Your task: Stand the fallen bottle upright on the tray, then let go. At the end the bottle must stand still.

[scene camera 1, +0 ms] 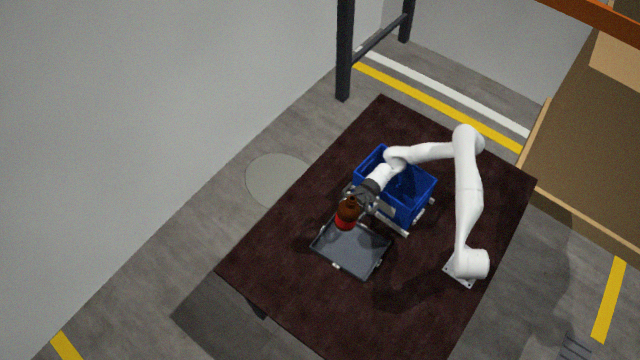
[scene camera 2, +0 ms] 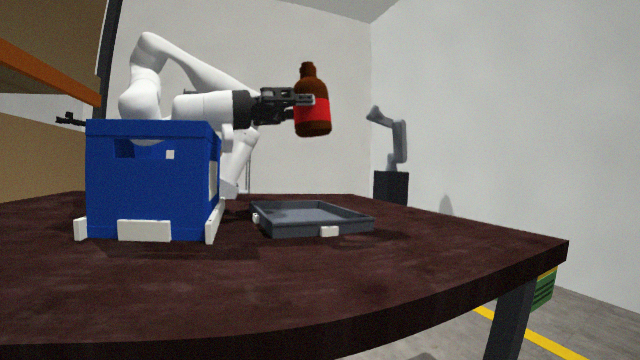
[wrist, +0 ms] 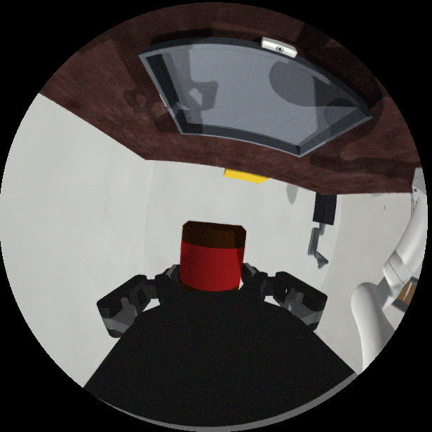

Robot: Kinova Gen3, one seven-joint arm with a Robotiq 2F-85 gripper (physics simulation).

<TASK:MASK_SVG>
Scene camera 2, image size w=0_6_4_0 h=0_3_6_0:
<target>gripper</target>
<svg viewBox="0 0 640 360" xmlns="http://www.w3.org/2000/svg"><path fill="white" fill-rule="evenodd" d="M233 130L249 129L251 120L253 120L254 126L278 125L284 122L285 119L294 120L293 109L285 110L285 108L295 105L314 106L316 103L315 95L295 94L292 87L263 87L260 89L261 95L251 97L248 90L232 90Z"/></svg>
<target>blue divided crate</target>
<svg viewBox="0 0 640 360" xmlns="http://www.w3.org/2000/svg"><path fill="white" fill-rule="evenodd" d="M86 119L85 197L87 238L118 239L117 220L129 219L170 221L171 240L205 241L205 223L219 202L221 139L207 121ZM166 150L174 150L174 159L166 159ZM130 139L164 141L151 146L139 146L132 143Z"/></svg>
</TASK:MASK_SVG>
